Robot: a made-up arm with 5 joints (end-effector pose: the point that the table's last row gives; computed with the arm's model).
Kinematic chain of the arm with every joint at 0, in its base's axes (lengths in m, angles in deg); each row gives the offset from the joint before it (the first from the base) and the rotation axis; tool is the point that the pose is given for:
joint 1: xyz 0 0 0.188 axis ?
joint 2: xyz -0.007 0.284 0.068 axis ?
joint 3: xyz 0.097 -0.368 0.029 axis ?
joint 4: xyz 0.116 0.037 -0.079 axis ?
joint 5: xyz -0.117 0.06 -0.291 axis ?
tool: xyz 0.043 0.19 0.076
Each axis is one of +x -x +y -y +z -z.
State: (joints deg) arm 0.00 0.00 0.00 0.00 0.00
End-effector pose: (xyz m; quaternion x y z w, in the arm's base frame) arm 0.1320 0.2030 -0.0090 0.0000 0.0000 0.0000 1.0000
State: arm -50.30 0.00 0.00 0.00 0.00
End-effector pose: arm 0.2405 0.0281 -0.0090 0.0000 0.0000 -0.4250 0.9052
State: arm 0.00 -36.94 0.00 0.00 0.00
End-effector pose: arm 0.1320 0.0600 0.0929 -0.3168 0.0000 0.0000 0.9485
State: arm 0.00 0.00 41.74 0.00 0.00
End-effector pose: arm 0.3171 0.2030 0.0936 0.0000 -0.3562 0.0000 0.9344
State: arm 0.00 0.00 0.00 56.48 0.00
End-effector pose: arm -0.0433 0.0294 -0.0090 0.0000 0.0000 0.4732 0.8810
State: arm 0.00 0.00 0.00 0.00 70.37
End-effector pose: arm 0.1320 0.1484 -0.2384 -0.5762 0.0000 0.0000 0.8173
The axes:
joint 1: +z
joint 2: +x
joint 3: -y
joint 4: +z
joint 5: -x

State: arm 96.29 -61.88 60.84 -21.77 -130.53
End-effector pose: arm -0.0334 0.3296 0.5745 0.4519 0.3423 0.8223 0.0494
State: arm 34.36 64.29 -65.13 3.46 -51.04
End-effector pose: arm -0.1905 0.1836 0.0290 0.5313 0.7206 0.2125 0.3916
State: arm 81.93 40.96 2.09 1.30 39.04
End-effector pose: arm -0.4631 0.2090 -0.0968 0.0264 -0.0052 0.6531 0.7568
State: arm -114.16 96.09 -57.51 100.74 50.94
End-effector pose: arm 0.5732 0.1401 -0.1754 -0.1678 -0.7719 -0.0500 0.6111
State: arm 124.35 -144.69 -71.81 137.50 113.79
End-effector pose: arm -0.1511 -0.6044 0.7260 0.6266 0.3174 -0.5234 0.4825
